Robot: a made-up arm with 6 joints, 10 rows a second.
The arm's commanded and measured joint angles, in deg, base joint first. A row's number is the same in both.
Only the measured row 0 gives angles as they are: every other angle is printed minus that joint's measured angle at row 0.
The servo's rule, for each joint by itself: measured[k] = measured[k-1] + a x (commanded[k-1-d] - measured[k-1]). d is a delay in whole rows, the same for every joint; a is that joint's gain. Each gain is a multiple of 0.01, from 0.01 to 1. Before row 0 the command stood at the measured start. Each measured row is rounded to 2 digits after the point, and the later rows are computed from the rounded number. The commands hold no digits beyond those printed.
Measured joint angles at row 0: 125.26, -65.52, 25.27, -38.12, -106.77, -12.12
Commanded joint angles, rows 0 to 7: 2.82, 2.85, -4.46, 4.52, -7.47, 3.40; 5.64, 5.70, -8.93, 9.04, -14.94, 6.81; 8.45, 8.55, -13.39, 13.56, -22.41, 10.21; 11.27, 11.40, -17.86, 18.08, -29.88, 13.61; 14.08, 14.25, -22.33, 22.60, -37.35, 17.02; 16.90, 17.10, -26.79, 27.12, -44.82, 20.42; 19.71, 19.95, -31.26, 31.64, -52.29, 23.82; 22.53, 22.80, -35.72, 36.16, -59.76, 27.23
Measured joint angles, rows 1 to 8: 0.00, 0.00, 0.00, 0.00, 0.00, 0.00; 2.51, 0.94, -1.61, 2.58, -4.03, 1.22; 5.30, 2.51, -4.25, 6.26, -9.92, 3.23; 8.10, 4.50, -7.54, 10.42, -16.66, 5.74; 10.92, 6.78, -11.26, 14.79, -23.80, 8.57; 13.73, 9.25, -15.25, 19.24, -31.12, 11.61; 16.55, 11.84, -19.40, 23.73, -38.52, 14.78; 19.36, 14.52, -23.67, 28.24, -45.96, 18.03
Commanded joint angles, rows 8 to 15: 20.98, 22.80, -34.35, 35.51, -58.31, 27.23; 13.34, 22.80, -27.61, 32.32, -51.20, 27.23; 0.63, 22.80, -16.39, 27.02, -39.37, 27.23; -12.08, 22.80, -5.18, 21.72, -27.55, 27.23; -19.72, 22.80, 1.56, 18.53, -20.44, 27.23; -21.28, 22.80, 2.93, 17.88, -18.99, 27.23; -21.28, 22.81, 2.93, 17.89, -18.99, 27.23; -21.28, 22.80, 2.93, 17.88, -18.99, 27.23
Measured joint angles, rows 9 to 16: 22.18, 17.25, -28.01, 32.75, -53.41, 21.34; 21.11, 19.08, -30.29, 34.32, -56.06, 23.46; 14.19, 20.31, -29.33, 33.18, -53.44, 24.82; 2.12, 21.13, -24.67, 29.67, -45.84, 25.69; -10.52, 21.68, -17.65, 25.14, -35.96, 26.24; -18.71, 22.05, -10.73, 21.37, -27.58, 26.60; -21.00, 22.30, -5.81, 19.38, -22.94, 26.83; -21.25, 22.47, -2.66, 18.53, -20.81, 26.97
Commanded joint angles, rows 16 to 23: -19.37, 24.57, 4.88, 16.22, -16.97, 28.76; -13.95, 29.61, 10.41, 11.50, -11.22, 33.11; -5.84, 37.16, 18.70, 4.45, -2.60, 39.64; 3.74, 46.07, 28.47, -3.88, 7.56, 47.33; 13.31, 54.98, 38.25, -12.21, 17.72, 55.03; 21.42, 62.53, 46.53, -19.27, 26.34, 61.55; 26.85, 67.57, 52.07, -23.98, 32.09, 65.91; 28.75, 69.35, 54.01, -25.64, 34.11, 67.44
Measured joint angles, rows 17 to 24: -21.28, 22.58, -0.65, 18.16, -19.83, 27.06; -19.58, 23.24, 1.34, 17.05, -18.29, 27.67; -14.57, 25.34, 4.61, 13.89, -14.47, 29.63; -6.80, 29.24, 9.68, 8.51, -8.06, 33.23; 2.58, 34.79, 16.44, 1.45, 0.37, 38.31; 12.13, 41.45, 24.29, -6.34, 9.74, 44.33; 20.40, 48.41, 32.30, -13.71, 18.70, 50.53; 26.14, 54.73, 39.42, -19.56, 25.93, 56.07
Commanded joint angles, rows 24 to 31: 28.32, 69.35, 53.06, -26.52, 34.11, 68.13; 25.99, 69.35, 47.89, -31.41, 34.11, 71.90; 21.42, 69.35, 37.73, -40.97, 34.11, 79.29; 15.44, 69.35, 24.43, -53.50, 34.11, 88.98; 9.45, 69.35, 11.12, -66.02, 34.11, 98.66; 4.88, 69.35, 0.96, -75.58, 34.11, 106.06; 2.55, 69.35, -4.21, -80.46, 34.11, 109.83; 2.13, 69.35, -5.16, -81.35, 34.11, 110.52
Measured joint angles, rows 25 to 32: 28.46, 59.55, 44.67, -23.03, 30.35, 60.16; 28.34, 62.78, 47.69, -25.02, 32.38, 63.03; 26.25, 64.95, 47.76, -28.66, 33.31, 66.22; 21.95, 66.40, 44.15, -35.68, 33.74, 70.93; 16.16, 67.37, 37.05, -45.84, 33.94, 77.43; 10.19, 68.02, 27.72, -57.34, 34.03, 85.07; 5.46, 68.46, 18.09, -67.74, 34.07, 92.63; 2.87, 68.75, 10.06, -74.99, 34.09, 98.82
